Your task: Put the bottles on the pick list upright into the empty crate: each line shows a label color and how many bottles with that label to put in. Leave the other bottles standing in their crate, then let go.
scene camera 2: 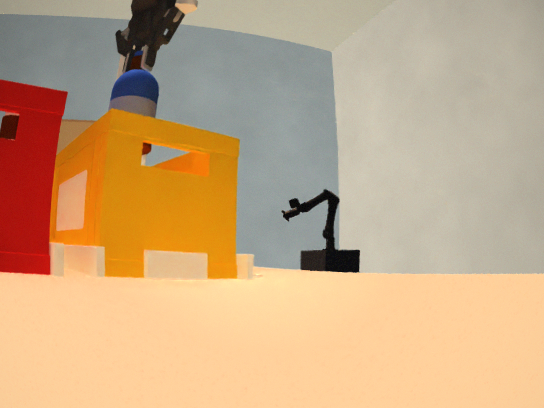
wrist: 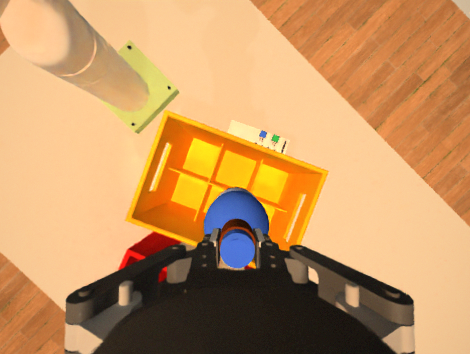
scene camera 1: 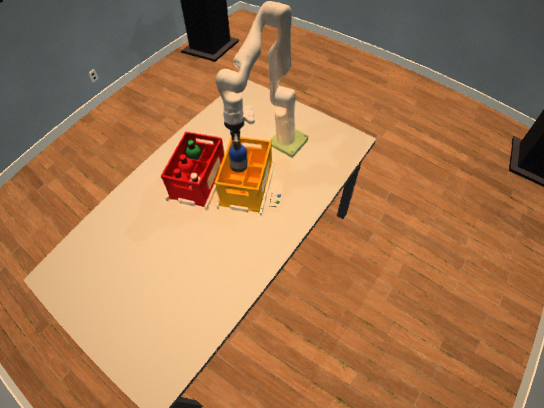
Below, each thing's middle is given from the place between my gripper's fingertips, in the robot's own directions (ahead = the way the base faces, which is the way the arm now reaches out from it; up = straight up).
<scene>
My gripper is now 4 cm above the blue bottle [wrist: 236, 211]. Round my hand: pick list [wrist: 263, 138]: 5 cm behind, 15 cm to the left, 28 cm below.
</scene>
